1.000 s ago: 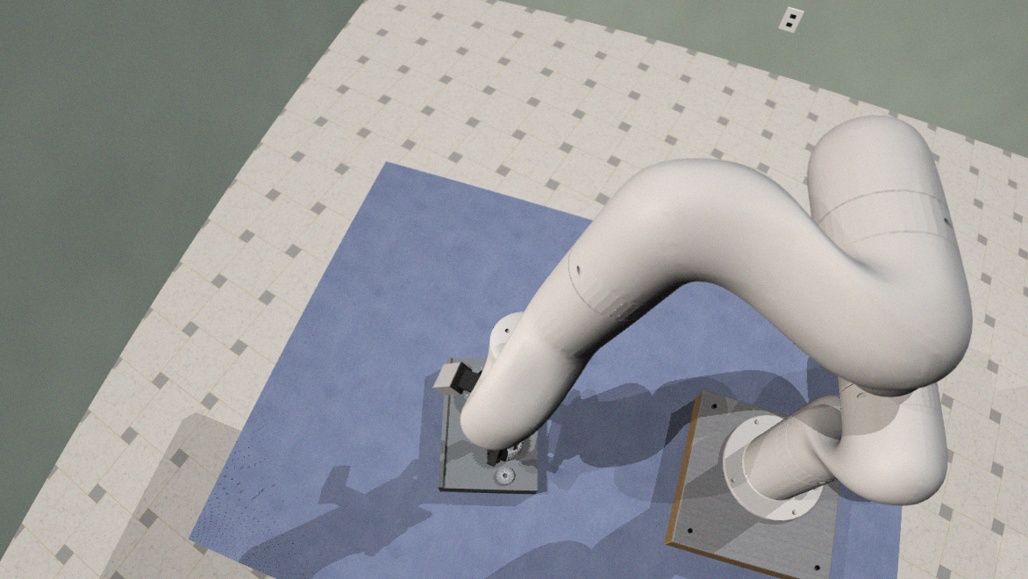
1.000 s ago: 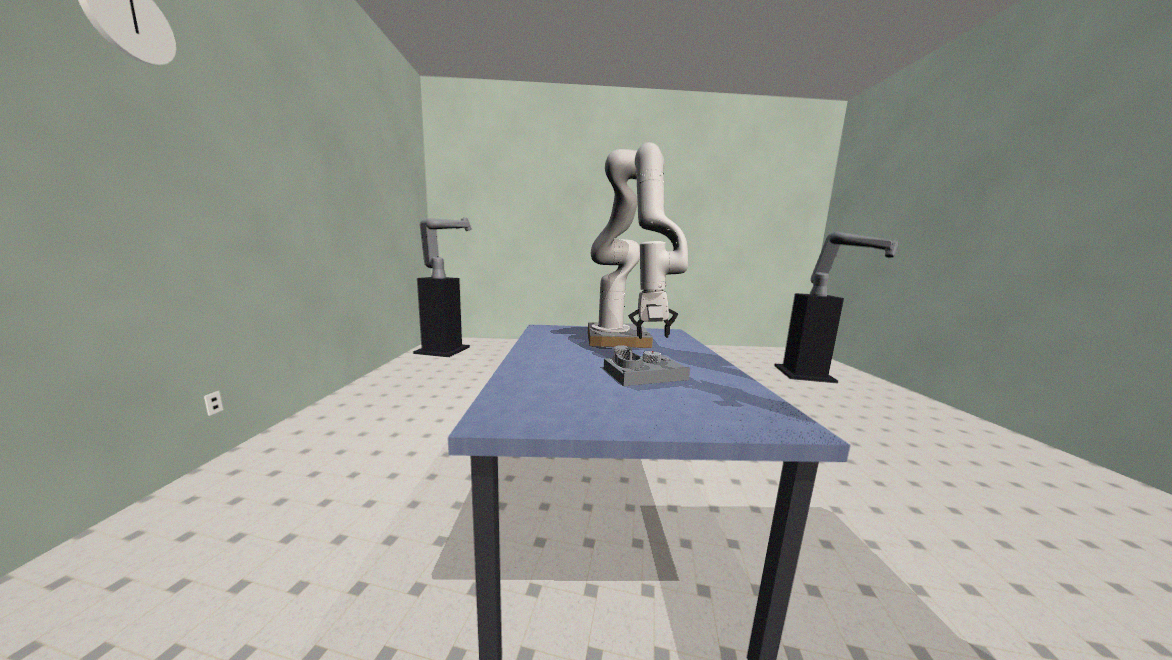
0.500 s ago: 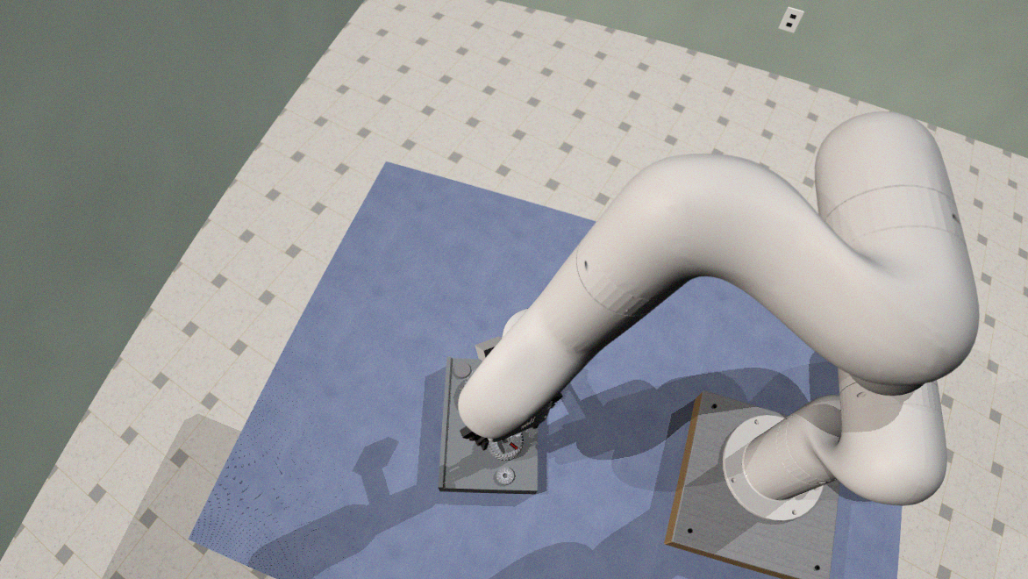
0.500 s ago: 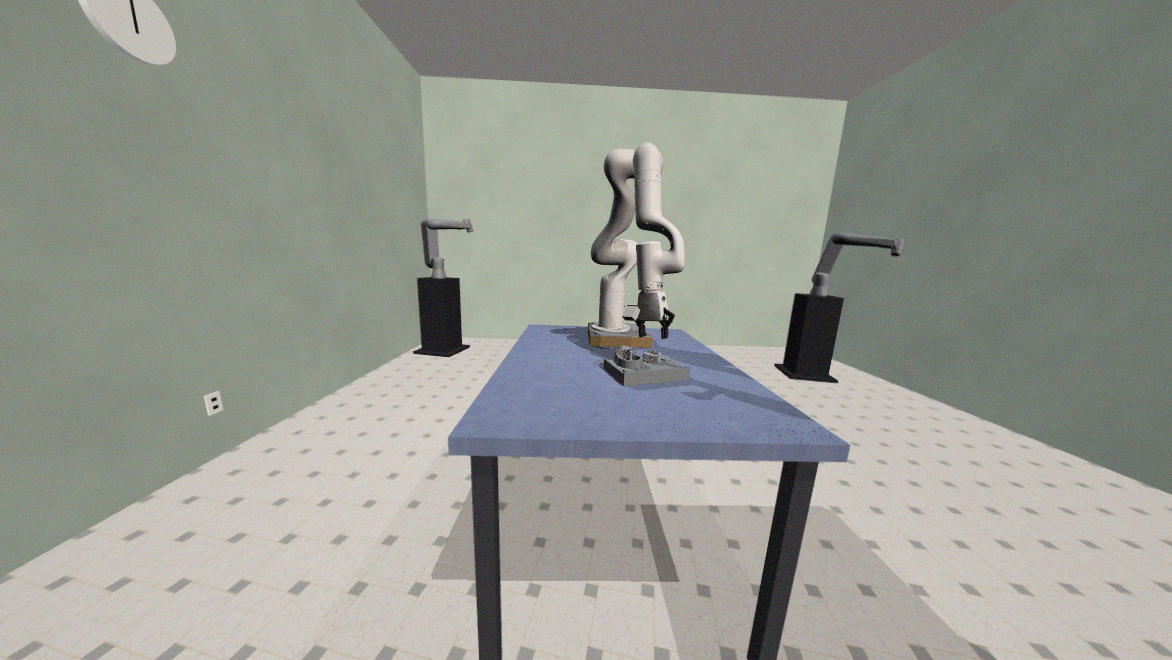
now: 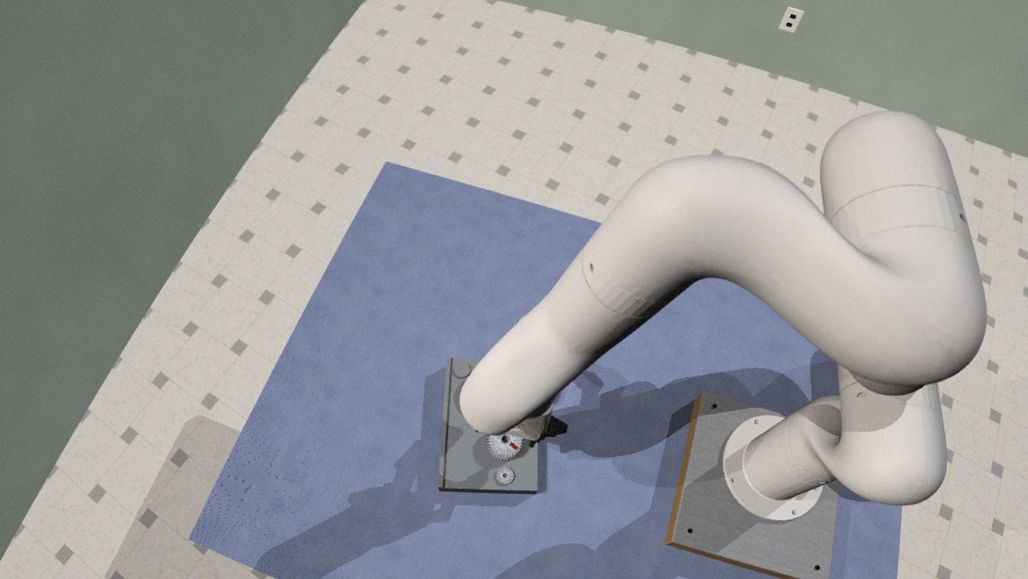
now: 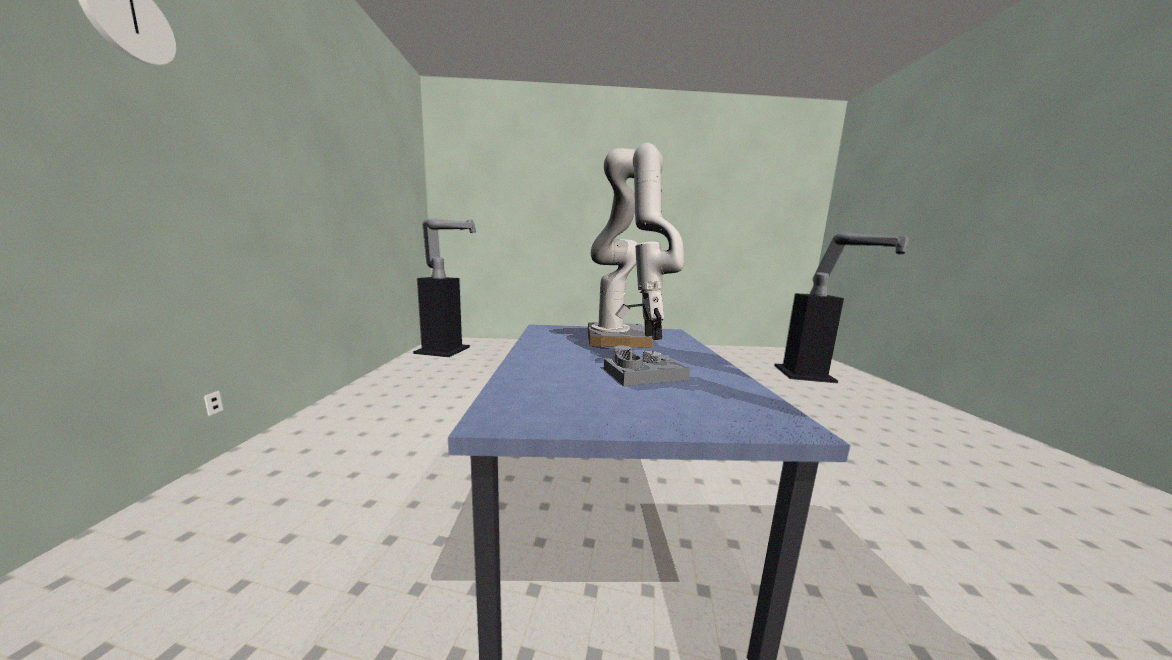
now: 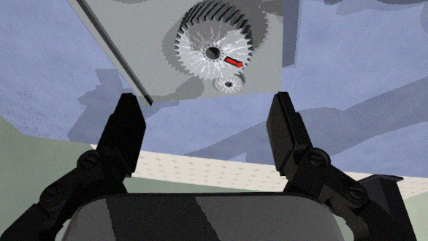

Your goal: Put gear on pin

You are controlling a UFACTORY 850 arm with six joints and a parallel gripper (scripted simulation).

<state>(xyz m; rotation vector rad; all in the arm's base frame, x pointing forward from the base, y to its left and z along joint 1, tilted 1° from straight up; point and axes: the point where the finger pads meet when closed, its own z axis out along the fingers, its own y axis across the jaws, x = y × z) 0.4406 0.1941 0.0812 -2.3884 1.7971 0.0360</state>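
Now: hand 8 cm above the gear.
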